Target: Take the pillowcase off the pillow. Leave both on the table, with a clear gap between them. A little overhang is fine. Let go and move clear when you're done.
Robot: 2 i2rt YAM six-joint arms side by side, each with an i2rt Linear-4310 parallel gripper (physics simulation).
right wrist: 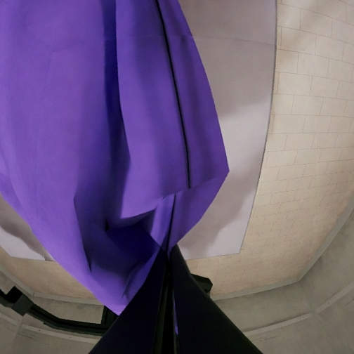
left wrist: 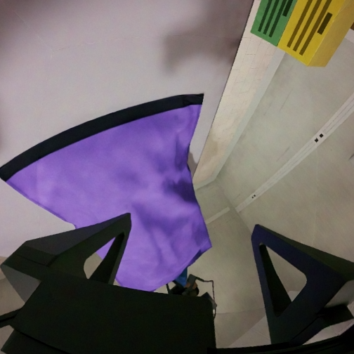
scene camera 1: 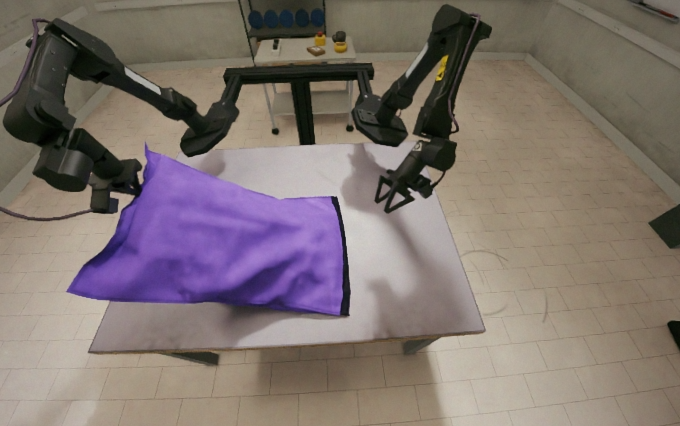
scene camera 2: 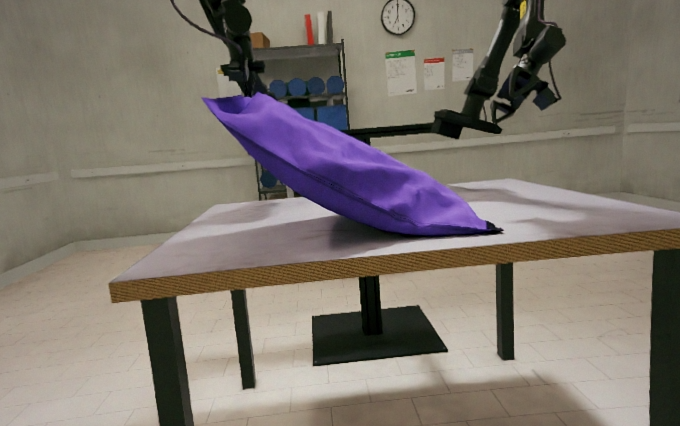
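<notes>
The purple pillowcase (scene camera 1: 225,245) (scene camera 2: 346,165) (left wrist: 125,175) (right wrist: 65,125) slopes up from the table toward the picture's left in both scene views. Its black-hemmed end (scene camera 1: 344,255) (scene camera 2: 493,227) (left wrist: 100,127) lies low at the table; its closed end is raised high. The pillow does not show; a bulge under the cloth shows in scene camera 2. My right gripper (scene camera 1: 140,188) (scene camera 2: 249,94) (right wrist: 170,249) is shut on the pillowcase's closed end, with cloth gathered at its fingertips. My left gripper (scene camera 1: 381,206) (left wrist: 192,226) is open and empty, above the table beyond the hemmed end.
The table (scene camera 1: 416,311) (scene camera 2: 165,260) lies under the pillowcase, whose closed end reaches past the table's left side in scene camera 1. The black arm stand (scene camera 1: 302,110) rises behind the table. A cart (scene camera 1: 270,107) and a shelf unit (scene camera 2: 343,75) stand farther back.
</notes>
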